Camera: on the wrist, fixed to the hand. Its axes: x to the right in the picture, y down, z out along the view.
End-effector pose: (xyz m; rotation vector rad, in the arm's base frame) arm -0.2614 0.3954 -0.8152 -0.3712 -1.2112 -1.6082
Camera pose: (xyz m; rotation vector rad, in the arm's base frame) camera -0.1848 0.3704 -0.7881 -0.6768 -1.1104 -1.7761
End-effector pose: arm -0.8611 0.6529 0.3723 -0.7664 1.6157 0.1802
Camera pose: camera -0.9330 0.6944 0.3537 -0.9366 1.4585 0.4517
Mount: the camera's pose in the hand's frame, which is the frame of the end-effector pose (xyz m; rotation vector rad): 0.0020 0.0782 -0.0334 -0.2695 -0.1558 -0.0030
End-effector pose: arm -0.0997 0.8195 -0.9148 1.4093 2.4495 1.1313
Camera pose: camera -0.0596 0.8258 -0.8400 1.3555 2.1021 1.2441
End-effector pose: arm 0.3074 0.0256 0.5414 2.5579 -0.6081 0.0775
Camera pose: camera 0.2771 -0.0193 0.6070 2.3166 -0.6268 -0.1941
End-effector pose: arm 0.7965 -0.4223 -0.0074 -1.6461 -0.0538 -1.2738
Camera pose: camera 0.8182 -0.4853 -0.0603 -1.9754 0.0217 -1.1921
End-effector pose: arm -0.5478 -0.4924 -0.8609 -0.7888 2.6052 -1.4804
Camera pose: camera -0.5907 -0.4345 -0.9060 -0.8903 2.7153 -1.0325
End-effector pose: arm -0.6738 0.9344 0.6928 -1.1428 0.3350 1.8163
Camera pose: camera -0.7192 0.8730 0.6553 -1.1717 -0.0034 1.9762
